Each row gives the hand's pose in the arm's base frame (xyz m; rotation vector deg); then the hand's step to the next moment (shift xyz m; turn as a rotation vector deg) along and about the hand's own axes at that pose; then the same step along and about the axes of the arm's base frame.
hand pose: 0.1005 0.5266 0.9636 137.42 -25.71 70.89
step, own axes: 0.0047 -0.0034 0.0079 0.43 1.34 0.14
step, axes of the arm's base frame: 0.0097 -0.0014 -0.0010 -0.27 -1.27 0.55
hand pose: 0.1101 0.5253 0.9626 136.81 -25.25 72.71
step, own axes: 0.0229 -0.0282 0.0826 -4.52 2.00 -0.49
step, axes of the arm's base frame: 0.0839 -0.0174 -0.0284 -3.68 -1.11 -3.14
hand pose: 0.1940 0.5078 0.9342 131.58 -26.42 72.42
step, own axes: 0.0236 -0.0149 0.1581 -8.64 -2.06 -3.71
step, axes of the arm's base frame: 0.1293 -0.0766 -0.0564 -6.01 4.31 -6.16
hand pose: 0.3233 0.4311 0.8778 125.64 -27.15 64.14
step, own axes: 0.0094 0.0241 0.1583 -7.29 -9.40 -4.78
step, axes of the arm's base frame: 0.0857 -0.1243 -0.0540 -1.74 10.42 -7.27
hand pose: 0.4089 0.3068 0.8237 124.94 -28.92 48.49
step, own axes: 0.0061 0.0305 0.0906 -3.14 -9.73 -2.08
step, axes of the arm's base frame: 0.0244 -0.0885 -0.0275 2.50 8.23 -5.91
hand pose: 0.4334 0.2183 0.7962 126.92 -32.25 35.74
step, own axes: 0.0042 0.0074 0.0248 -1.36 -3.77 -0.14
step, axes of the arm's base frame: 0.0055 -0.0243 -0.0083 1.03 2.71 -2.77
